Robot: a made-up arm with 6 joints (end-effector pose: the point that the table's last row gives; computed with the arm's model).
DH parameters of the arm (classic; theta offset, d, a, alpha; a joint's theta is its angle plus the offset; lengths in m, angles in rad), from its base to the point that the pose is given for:
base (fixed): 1.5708 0.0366 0 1.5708
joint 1: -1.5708 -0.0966 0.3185 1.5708
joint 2: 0 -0.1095 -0.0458 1.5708
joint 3: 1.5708 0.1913 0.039 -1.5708
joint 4: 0 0.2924 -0.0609 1.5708
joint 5: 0 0.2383 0.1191 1.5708
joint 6: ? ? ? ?
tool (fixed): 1.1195 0.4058 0 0
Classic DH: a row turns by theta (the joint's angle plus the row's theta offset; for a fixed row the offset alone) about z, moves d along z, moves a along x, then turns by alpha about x.
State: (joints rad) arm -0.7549 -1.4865 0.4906 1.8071 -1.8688 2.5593
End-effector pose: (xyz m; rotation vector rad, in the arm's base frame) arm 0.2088 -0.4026 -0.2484 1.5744 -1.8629 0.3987
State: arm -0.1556 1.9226 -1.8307 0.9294 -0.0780 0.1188
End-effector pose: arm 0.3653 -0.5063 -0.1946 0.6409 -1.6436 2.4145
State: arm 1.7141 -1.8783 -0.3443 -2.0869 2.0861 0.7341
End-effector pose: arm 0.0702 0.7937 0.0999 -2.0132 0.3281 1.5662
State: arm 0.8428 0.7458 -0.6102 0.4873 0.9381 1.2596
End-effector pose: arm -0.9762 0.0248 -0.3217 0.9584 -0.7376 -1.3551
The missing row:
joint 6: -0.4513 0 0.1199 3.1416
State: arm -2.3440 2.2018 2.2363 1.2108 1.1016 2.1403
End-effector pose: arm 0.3915 -1.0586 0.0826 -0.2024 1.4753 -0.8541
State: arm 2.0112 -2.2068 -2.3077 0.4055 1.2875 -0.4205
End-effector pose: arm 0.0642 0.0709 -0.4936 2.1198 1.8083 1.0609
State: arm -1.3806 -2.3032 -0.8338 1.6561 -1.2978 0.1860
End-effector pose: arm -0.2371 -0.5075 0.1047 1.6594 0.4571 -1.1445
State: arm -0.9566 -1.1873 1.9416 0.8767 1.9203 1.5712
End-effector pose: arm -0.4715 0.5479 -0.0628 -0.9878 -0.1248 2.4264
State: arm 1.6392 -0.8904 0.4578 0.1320 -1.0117 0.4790
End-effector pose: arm 0.0785 -0.2948 -0.1677 1.7215 1.3488 0.4532
